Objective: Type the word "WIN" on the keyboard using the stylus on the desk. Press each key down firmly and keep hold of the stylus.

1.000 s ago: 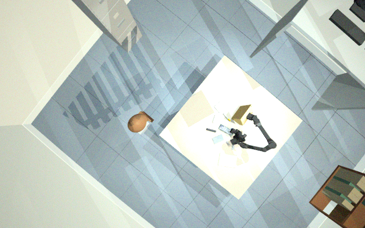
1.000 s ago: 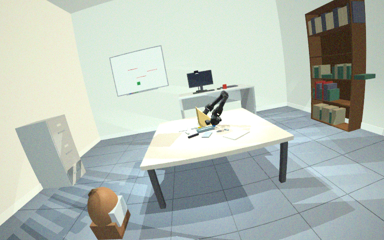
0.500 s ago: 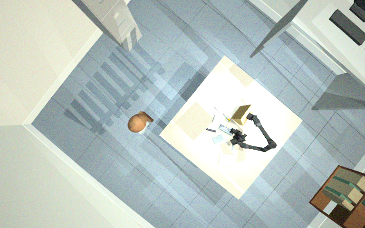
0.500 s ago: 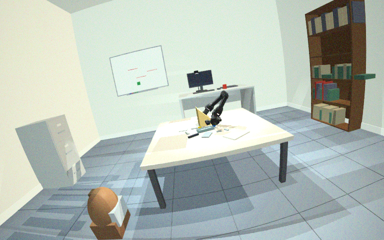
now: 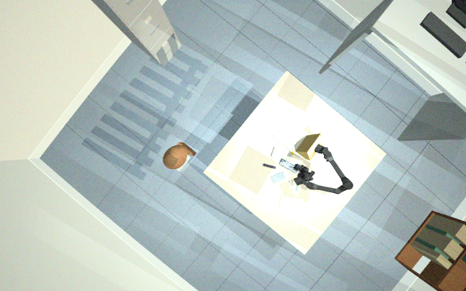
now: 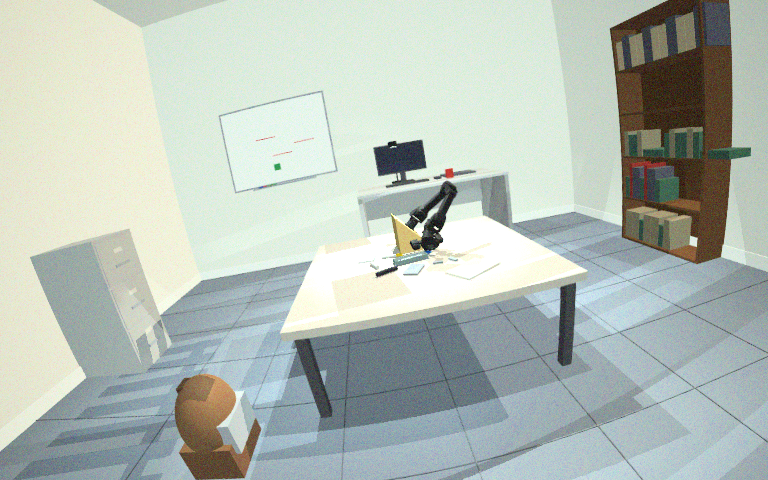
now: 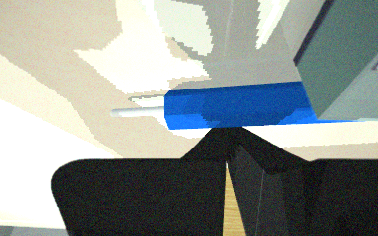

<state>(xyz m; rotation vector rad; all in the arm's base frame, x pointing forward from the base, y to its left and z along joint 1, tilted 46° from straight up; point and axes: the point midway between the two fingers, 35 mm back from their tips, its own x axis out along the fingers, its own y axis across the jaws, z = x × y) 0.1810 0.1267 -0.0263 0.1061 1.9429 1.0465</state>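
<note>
Now: gripper tip 1 cm short of the blue stylus and 2 cm to the right of it. From my gripper tip the other things lie so: W key (9 cm ahead, 5 cm to the right, 1 cm above); then small block (20 cm ahead, 4 cm to the left); then yellow-tipped marker (2 cm behind, 18 cm to the right).
</note>
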